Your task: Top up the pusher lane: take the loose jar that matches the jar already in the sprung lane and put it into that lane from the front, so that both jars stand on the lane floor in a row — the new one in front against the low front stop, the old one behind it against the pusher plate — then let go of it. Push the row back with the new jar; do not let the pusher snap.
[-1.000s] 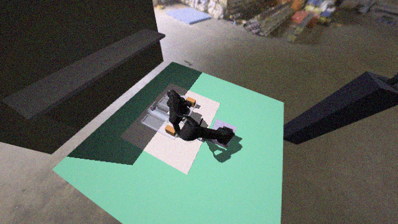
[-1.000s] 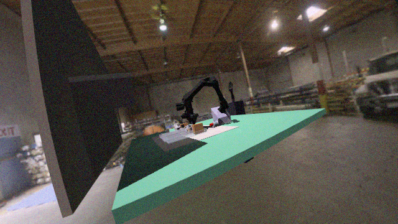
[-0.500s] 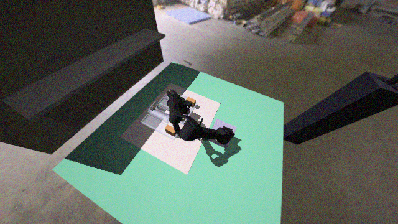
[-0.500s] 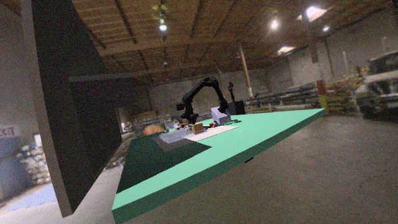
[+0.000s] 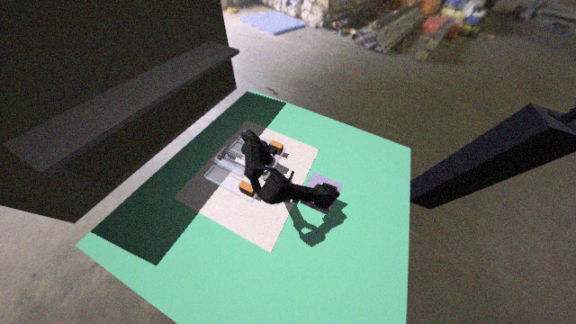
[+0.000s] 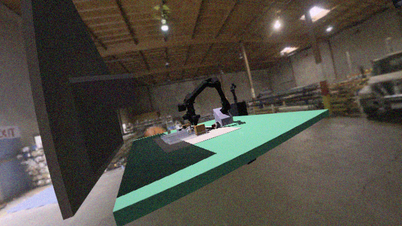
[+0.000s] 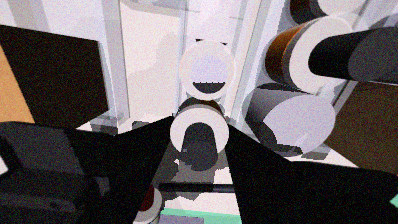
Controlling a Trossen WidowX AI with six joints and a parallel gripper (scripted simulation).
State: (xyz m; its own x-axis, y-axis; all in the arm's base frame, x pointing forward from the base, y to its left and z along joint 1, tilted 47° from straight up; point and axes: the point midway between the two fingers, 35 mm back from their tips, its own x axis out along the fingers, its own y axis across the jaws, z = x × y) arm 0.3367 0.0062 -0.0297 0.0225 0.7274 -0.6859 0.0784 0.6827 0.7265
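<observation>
The rack lies 150 mm ahead of my gripper tip, 10 mm to the left of it and 30 mm below it. From my gripper tip the other things lie so: grey shelf (500 mm ahead, 30 mm to the right, 320 mm above).
</observation>
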